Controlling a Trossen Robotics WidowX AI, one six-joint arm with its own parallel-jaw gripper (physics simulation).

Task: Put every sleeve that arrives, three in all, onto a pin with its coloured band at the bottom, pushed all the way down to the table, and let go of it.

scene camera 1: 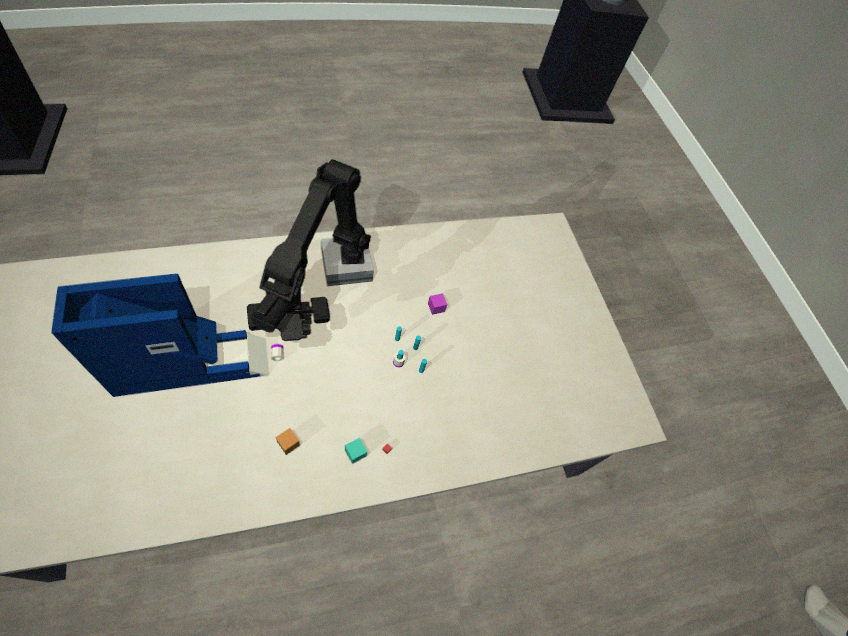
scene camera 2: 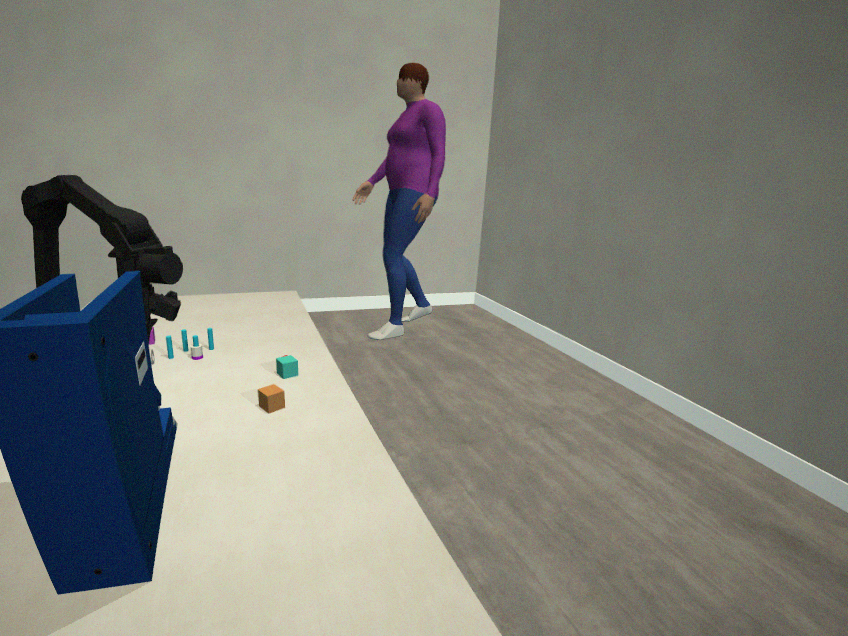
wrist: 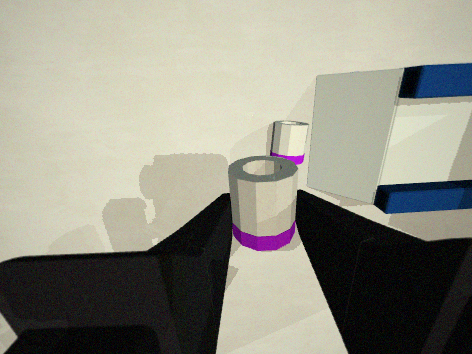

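Observation:
My gripper [scene camera 1: 295, 331] [wrist: 261, 200] is shut on a whitish sleeve [wrist: 264, 205], above the table near the chute's mouth. In the wrist view its open end is up and its purple band is at the lower end. A second sleeve [scene camera 1: 276, 353] [wrist: 290, 140] seems to lie on its side by the chute's end plate, with its purple band towards the arm side. A third sleeve [scene camera 1: 399, 360] [scene camera 2: 196, 351] sits low around a teal pin [scene camera 1: 400, 353], purple band at the bottom. Three bare pins [scene camera 1: 398, 333] [scene camera 1: 417, 342] [scene camera 1: 423, 365] stand beside it. The held sleeve is hidden in scene camera 1.
The blue dispenser [scene camera 1: 150, 362] [scene camera 2: 61, 424] stands left, its pale end plate [scene camera 1: 257, 354] [wrist: 355, 130] between blue rails. A magenta cube [scene camera 1: 437, 303] is behind the pins. Orange [scene camera 1: 287, 440], teal [scene camera 1: 355, 449] and small red [scene camera 1: 387, 448] cubes lie in front. A person [scene camera 2: 414, 150] stands beyond the table.

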